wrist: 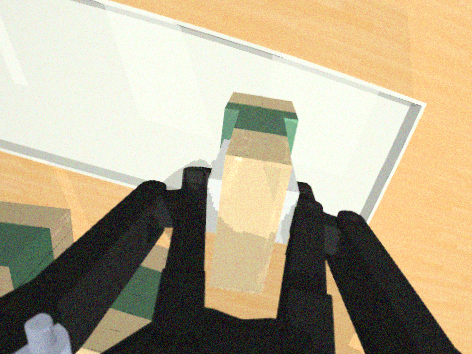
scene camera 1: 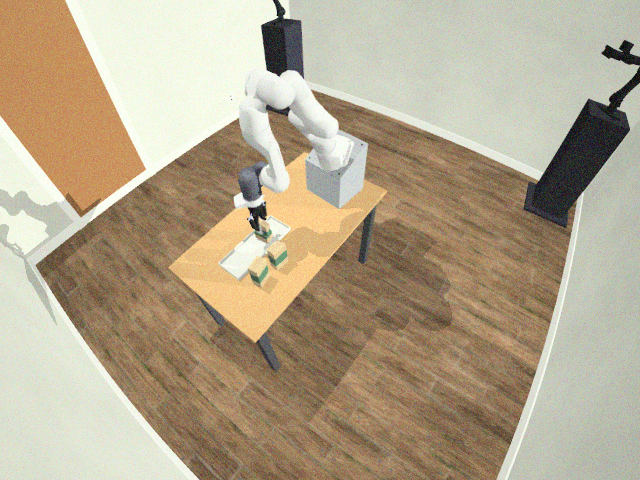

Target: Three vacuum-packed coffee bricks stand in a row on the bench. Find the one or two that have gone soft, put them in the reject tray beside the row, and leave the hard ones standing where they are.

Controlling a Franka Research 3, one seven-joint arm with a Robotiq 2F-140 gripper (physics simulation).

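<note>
My gripper [scene camera 1: 260, 230] [wrist: 253, 164] points down and is shut on a tan coffee brick with a green band [scene camera 1: 264, 235] [wrist: 256, 192]. The held brick is upright at the robot-side end of the white reject tray [scene camera 1: 237, 264] [wrist: 125, 75]; whether it touches the tray floor I cannot tell. A second coffee brick [scene camera 1: 277, 254] [wrist: 137, 295] stands on the bench beside the tray, partly hidden by a finger in the wrist view. A third coffee brick [scene camera 1: 258, 272] [wrist: 30, 245] stands near it, farther from the robot base, cut off at the wrist view's left edge.
The wooden bench [scene camera 1: 217, 245] [wrist: 430, 200] carries the grey base block [scene camera 1: 336, 180] of the arm at its far end. The tray has a low raised rim. Black camera pedestals [scene camera 1: 283, 46] [scene camera 1: 576, 160] stand on the floor away from the bench.
</note>
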